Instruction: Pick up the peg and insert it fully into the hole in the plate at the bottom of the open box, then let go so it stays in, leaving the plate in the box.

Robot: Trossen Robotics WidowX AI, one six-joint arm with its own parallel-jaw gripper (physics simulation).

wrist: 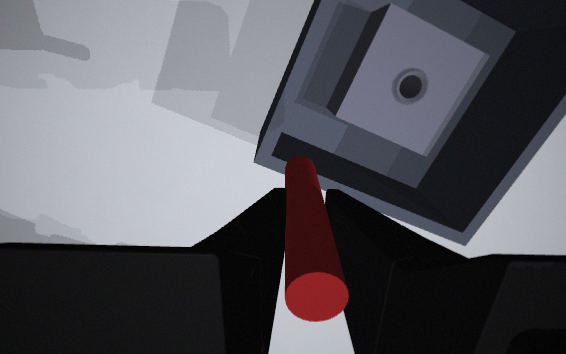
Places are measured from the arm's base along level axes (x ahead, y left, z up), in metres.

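Pixels of known places: gripper, between the fingertips: (pixel 305 201).
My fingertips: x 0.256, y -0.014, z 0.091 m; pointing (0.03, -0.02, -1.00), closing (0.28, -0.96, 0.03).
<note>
Behind a point stands the place of what it marks.
My gripper (pixel 305 201) @[x 0.256, y -0.014, z 0.091 m] is shut on a red peg (pixel 306 220) @[x 0.259, y -0.011, z 0.112 m], whose near end faces the camera and whose far end points away past the fingertips. The far end of the peg shows in front of the box's near wall, at its lower left corner. The open grey box (pixel 465 238) @[x 0.212, y -0.181, z -0.024 m] lies in the upper right of the wrist view, turned at an angle. Inside it, on the bottom, lies a pale plate (pixel 380 85) @[x 0.302, y -0.076, z -0.064 m] with a dark round hole (pixel 410 86) @[x 0.310, y -0.109, z -0.085 m]. The hole is up and to the right of the peg's far end. The gap between peg and box cannot be told.
The box's left wall (pixel 287 80) @[x 0.285, y -0.002, z -0.026 m] and its near wall stand between the fingertips and the plate. Grey shadows lie on the pale table top (pixel 150 165) @[x 0.153, y 0.106, z -0.122 m] at the upper left and lower left.
</note>
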